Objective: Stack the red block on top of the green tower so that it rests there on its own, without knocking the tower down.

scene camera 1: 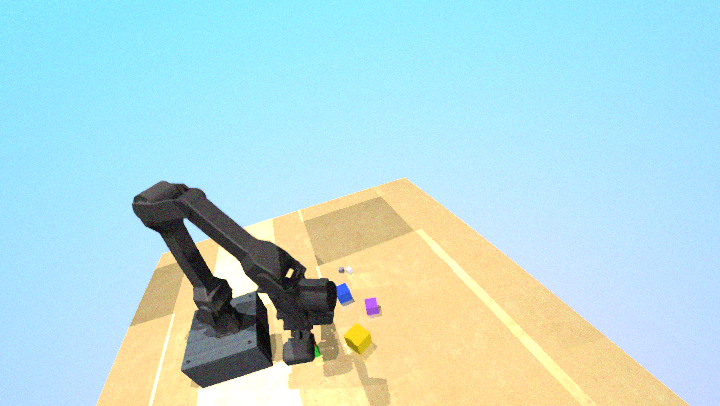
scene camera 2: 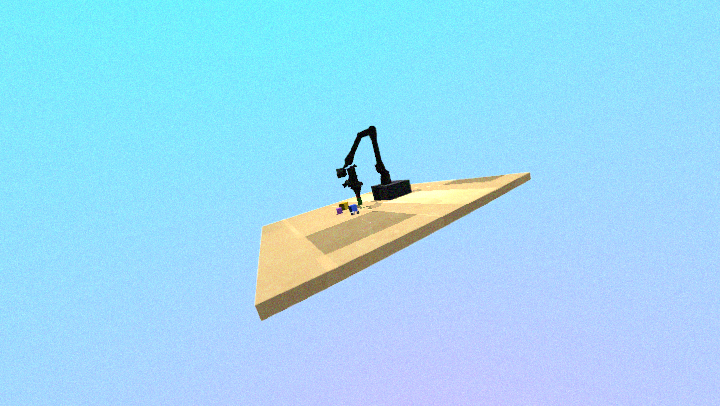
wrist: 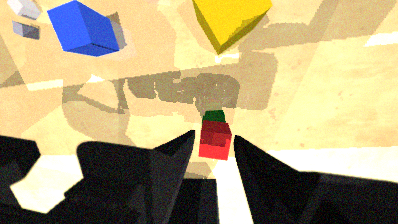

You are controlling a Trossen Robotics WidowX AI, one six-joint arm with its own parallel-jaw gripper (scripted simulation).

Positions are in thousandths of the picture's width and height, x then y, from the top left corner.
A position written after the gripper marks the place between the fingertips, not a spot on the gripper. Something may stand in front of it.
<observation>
In view: the gripper (scene camera 1: 430,841) and a red block (wrist: 541,618).
The gripper also shows in the wrist view (wrist: 539,609).
</observation>
